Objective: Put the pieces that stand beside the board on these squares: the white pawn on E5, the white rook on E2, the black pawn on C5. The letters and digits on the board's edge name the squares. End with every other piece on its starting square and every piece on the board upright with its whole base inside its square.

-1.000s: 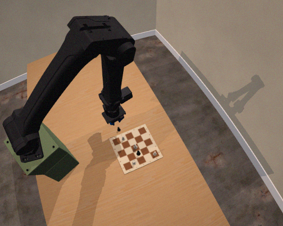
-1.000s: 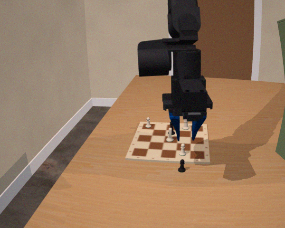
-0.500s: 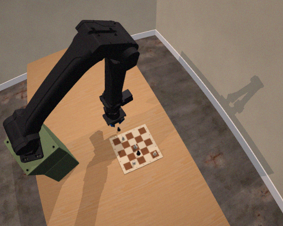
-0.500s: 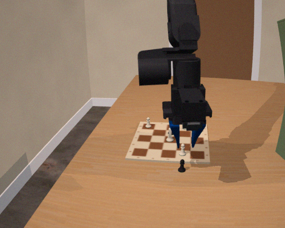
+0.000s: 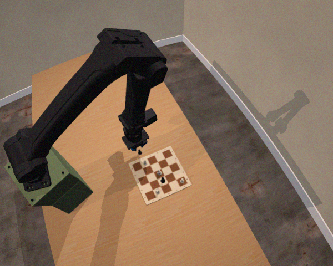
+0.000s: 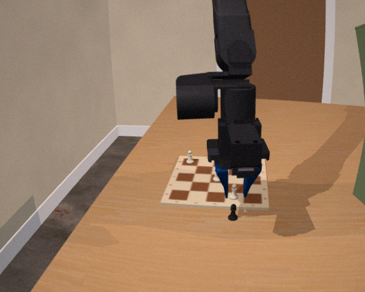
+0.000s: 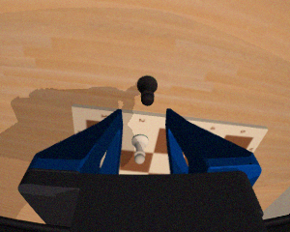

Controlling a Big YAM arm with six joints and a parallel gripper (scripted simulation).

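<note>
Now: hand 40 mm above the black pawn. From my hand the other things lie so: tall black piece (50 mm ahead, 170 mm to the right, 30 mm below); then tall white piece (50 mm ahead, 140 mm to the right, 40 mm below); then chessboard (50 mm ahead, 140 mm to the right, 60 mm below).
</note>
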